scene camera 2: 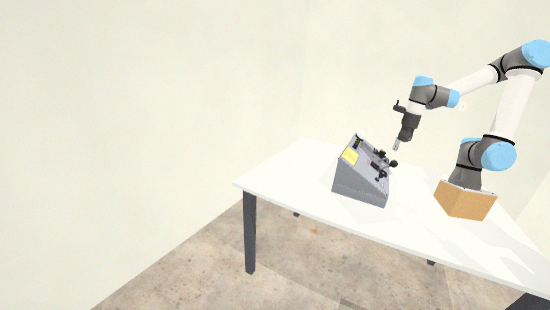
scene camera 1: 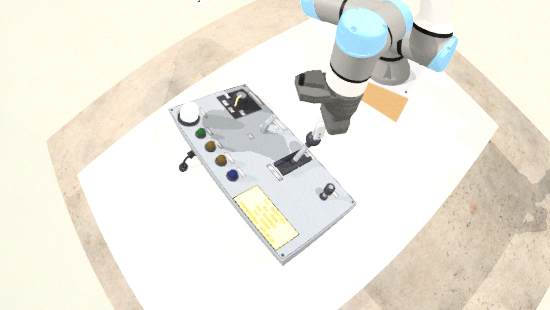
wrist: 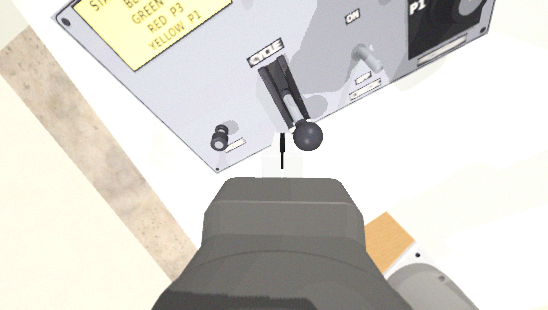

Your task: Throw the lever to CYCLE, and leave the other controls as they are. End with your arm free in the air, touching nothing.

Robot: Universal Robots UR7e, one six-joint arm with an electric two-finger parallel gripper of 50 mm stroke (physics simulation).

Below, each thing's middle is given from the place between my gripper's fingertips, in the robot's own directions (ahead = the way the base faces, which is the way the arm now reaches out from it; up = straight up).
Labels:
I see the lever point(wrist: 308, 136) 90 mm below my hand, 30 mm to the right of it and 10 mm ahead of it. From my hand the other things lie so: grey sloped control panel point(scene camera 1: 282, 203): 130 mm ahead, 120 mm below, 80 mm to the right.

